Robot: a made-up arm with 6 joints.
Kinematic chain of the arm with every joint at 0, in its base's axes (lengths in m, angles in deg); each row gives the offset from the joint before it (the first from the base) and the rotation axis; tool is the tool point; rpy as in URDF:
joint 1: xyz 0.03 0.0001 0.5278 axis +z
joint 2: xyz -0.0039 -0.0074 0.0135 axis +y
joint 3: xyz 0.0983 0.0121 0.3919 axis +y
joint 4: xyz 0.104 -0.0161 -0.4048 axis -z
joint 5: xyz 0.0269 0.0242 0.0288 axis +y
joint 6: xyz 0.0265 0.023 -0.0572 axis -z
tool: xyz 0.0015 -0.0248 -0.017 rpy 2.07 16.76 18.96
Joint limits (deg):
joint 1: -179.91..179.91
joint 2: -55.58..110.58
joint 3: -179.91..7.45
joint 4: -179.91..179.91
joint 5: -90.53..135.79
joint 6: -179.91..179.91
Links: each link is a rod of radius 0.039 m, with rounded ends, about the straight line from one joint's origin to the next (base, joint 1, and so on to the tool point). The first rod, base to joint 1, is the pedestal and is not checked.
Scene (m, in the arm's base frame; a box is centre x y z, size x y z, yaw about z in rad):
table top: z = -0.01
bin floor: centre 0.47 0.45 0 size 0.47 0.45 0.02 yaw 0.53
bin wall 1: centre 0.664 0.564 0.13 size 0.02 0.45 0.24 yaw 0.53
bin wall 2: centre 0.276 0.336 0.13 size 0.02 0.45 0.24 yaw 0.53
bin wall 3: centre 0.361 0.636 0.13 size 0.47 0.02 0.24 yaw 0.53
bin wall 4: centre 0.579 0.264 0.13 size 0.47 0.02 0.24 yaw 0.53
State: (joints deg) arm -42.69 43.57 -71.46 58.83 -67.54 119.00
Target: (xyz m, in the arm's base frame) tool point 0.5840 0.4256 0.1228
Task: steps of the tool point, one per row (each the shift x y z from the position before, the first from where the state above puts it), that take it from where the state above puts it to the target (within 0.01 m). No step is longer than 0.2 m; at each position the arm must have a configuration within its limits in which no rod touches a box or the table.
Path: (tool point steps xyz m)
1: 0.1154 0.1323 -0.0236
2: 0.0785 0.1572 -0.0236
3: 0.0364 0.1717 -0.0239
4: -0.0079 0.1749 -0.0239
5: -0.0515 0.1669 -0.0240
6: -0.0913 0.1478 -0.0240
7: 0.0094 0.0081 -0.0762
8: 0.0002 -0.0001 -0.0783
9: -0.0096 -0.0080 -0.0785

